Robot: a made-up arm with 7 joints. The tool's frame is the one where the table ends. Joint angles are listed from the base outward.
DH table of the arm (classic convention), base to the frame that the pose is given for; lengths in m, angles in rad. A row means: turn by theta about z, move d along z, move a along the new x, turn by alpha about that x. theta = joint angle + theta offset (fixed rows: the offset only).
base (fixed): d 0.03, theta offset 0, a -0.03, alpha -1.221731
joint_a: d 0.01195, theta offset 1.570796, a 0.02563, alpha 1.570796
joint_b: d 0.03, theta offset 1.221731, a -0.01, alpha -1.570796
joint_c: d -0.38, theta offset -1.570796, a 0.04, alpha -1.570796
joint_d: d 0.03, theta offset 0, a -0.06, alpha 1.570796
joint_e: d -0.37, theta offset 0, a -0.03, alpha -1.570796
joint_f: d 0, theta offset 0, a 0, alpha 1.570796
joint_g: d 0, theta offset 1.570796, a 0.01, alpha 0
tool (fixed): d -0.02, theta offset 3.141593, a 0, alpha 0
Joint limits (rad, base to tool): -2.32..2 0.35..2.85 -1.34..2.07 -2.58..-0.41 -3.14..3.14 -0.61..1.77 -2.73..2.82
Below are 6 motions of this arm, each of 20 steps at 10 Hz.
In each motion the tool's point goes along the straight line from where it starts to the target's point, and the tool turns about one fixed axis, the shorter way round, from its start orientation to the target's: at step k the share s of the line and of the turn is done. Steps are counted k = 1, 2, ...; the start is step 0. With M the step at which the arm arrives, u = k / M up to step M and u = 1 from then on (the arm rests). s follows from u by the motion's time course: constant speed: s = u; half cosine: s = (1 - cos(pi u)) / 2; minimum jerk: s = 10 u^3 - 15 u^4 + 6 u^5.
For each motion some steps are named. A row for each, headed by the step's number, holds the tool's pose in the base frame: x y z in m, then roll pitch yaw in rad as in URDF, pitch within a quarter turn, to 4 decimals.
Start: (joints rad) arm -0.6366 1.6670 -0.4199 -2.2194 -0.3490 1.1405 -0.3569
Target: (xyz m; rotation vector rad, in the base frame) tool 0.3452 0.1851 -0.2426 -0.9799 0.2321 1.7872
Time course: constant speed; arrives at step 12
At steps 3, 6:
3: 0.4094 0.1672 0.0751 -1.9273 0.8847 1.2976
6: 0.3880 0.1732 -0.0308 -1.4002 0.9065 1.4735

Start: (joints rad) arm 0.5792 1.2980 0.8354 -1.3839 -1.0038 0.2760 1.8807
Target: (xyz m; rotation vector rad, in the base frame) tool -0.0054 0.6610 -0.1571 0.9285 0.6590 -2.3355
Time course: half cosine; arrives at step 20
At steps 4, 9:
4: 0.1299 0.6695 0.0460 1.9451 0.5036 -0.6610
9: 0.0811 0.6664 -0.0273 1.4639 0.9786 -1.0396

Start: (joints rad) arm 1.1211 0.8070 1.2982 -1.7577 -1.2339 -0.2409 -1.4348
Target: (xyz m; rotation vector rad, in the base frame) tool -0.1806 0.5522 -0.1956 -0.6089 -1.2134 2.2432
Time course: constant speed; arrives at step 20
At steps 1, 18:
1: -0.1433 0.5742 0.0479 -1.6415 -0.8873 2.3670
18: -0.1767 0.5545 -0.1700 -1.1067 0.0383 2.4194

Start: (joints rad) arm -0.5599 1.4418 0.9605 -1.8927 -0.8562 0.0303 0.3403
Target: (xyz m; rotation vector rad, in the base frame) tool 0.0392 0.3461 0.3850 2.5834 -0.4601 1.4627
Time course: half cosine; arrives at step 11
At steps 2, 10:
2: 0.0742 0.3600 0.4319 -2.9368 -0.1315 0.1923
10: 0.0400 0.3464 0.3860 -3.0879 -1.0045 -0.3675

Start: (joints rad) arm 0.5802 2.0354 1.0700 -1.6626 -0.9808 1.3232 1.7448
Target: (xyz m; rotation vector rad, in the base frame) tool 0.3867 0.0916 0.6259 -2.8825 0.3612 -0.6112
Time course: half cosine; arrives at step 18
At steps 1, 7, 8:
1: 0.3319 0.2893 0.4048 3.1031 -0.1338 -0.5580
7: 0.3496 0.2253 0.4764 -3.0856 -0.2074 -0.4670
8: 0.3543 0.2085 0.4952 -3.0617 -0.2280 -0.4441

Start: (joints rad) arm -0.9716 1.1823 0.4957 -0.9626 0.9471 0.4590 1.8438
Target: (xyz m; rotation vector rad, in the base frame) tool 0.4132 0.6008 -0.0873 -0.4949 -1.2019 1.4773
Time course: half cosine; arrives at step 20
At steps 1, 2, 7, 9, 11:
1: 0.4567 0.5450 0.2639 -2.1778 -0.7124 2.4413
2: 0.4559 0.5460 0.2574 -2.1544 -0.7103 2.4261
7: 0.4450 0.5600 0.1696 -1.8491 -0.6564 2.2323
9: 0.4385 0.5683 0.1170 -1.6815 -0.6040 2.1334
11: 0.4317 0.5771 0.0617 -1.5193 -0.5359 2.0457

